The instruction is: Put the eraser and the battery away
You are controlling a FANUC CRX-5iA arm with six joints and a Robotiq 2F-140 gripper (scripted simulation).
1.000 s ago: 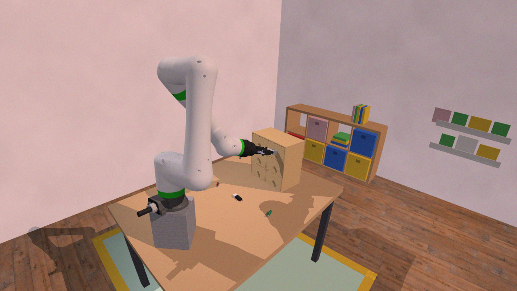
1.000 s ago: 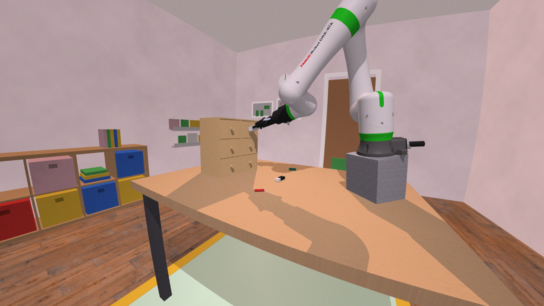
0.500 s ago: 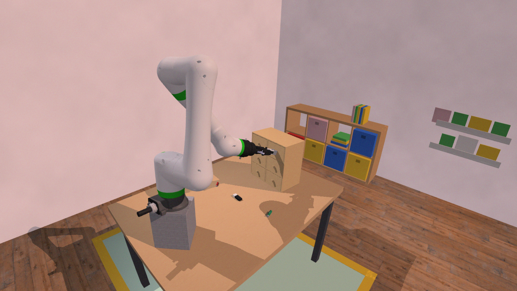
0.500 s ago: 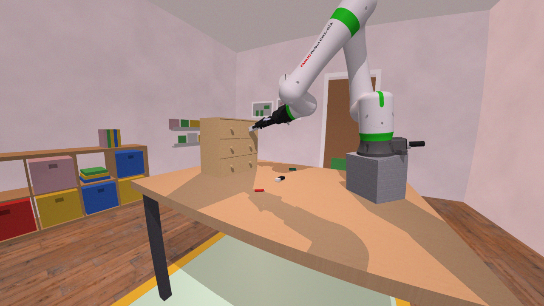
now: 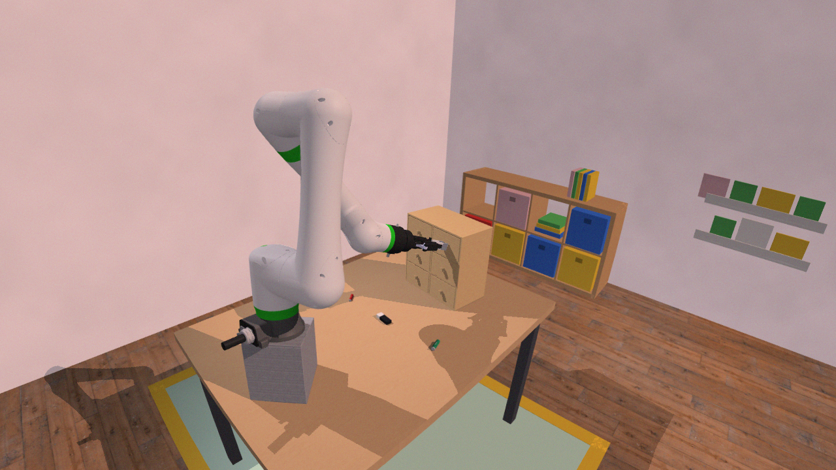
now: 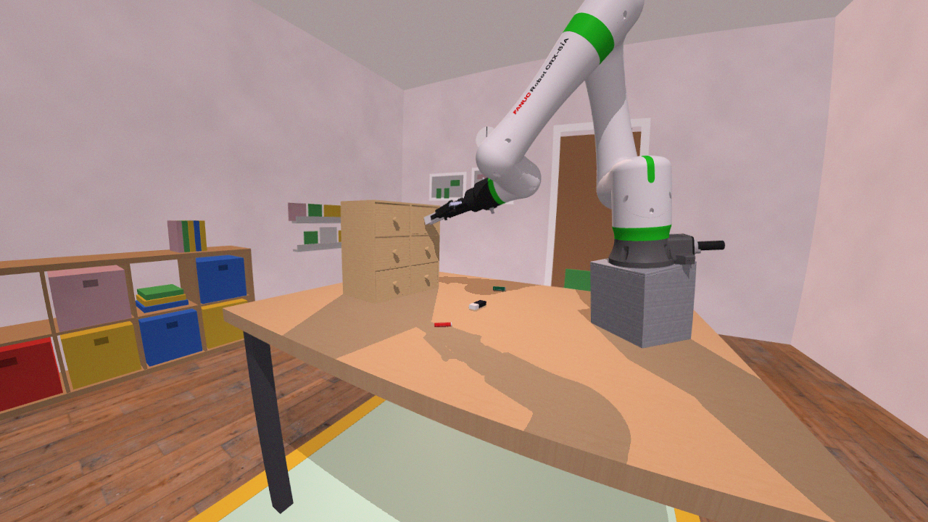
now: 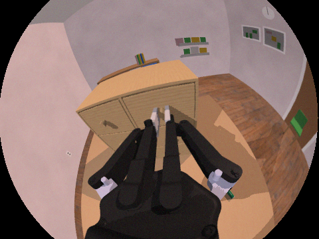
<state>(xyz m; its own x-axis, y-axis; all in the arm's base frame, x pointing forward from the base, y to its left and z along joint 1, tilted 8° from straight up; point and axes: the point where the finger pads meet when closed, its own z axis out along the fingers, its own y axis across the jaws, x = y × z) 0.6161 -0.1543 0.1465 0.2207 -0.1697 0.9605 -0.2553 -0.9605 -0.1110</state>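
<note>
Right now the eraser is 26 cm below my hand, 20 cm behind it and 10 cm to the left of it. From my hand the other things lie so: green AA battery (26 cm below, 22 cm behind, 14 cm to the right); red object (29 cm to the left, 26 cm below, 17 cm behind).
</note>
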